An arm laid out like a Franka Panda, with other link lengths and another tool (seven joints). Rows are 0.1 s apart.
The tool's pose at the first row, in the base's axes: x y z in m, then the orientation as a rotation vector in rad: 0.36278 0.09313 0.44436 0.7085 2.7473 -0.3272
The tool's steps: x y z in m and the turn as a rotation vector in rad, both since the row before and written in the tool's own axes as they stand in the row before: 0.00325 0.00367 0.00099 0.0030 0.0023 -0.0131; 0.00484 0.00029 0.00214 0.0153 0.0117 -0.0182; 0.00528 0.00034 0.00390 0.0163 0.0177 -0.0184; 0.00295 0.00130 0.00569 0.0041 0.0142 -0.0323; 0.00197 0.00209 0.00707 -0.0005 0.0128 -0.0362; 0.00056 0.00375 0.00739 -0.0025 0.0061 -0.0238; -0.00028 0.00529 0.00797 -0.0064 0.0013 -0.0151; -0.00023 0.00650 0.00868 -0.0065 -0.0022 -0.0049; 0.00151 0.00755 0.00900 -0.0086 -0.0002 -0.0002
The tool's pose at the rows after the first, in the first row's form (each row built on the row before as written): 0.36210 0.09739 0.44184 0.6923 2.7553 -0.3336; 0.35860 0.09908 0.43824 0.6754 2.7744 -0.3560; 0.35500 0.10040 0.43290 0.6604 2.7991 -0.3786; 0.35402 0.10099 0.42646 0.6218 2.8262 -0.3873; 0.35430 0.10144 0.41885 0.5758 2.8531 -0.3904; 0.35639 0.10279 0.41092 0.5440 2.8683 -0.3896; 0.35979 0.10513 0.40229 0.5220 2.8755 -0.3825; 0.36363 0.10846 0.39271 0.5132 2.8755 -0.3741; 0.36630 0.11327 0.38222 0.5114 2.8757 -0.3616
